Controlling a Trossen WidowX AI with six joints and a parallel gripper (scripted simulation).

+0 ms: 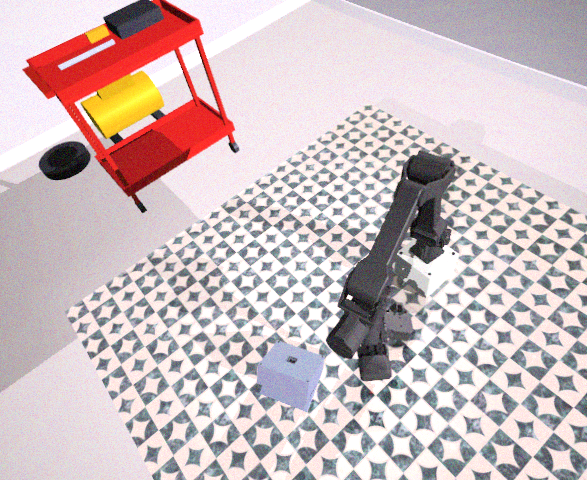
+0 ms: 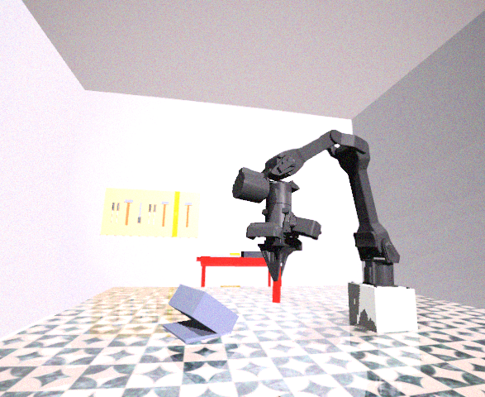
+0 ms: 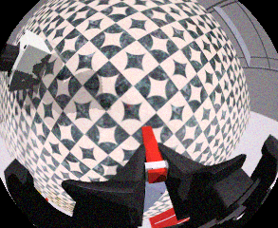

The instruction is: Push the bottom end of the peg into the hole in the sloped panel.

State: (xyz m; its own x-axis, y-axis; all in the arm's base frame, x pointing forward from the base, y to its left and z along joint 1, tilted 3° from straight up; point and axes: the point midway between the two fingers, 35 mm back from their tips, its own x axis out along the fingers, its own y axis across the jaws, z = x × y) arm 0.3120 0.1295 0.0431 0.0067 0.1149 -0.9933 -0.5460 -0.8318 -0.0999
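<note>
My gripper tip is now 15 cm short of the sloped panel, 12 cm to the left of it and 8 cm above it. The rest, counted from my gripper tip: red peg (2 cm above).
</note>
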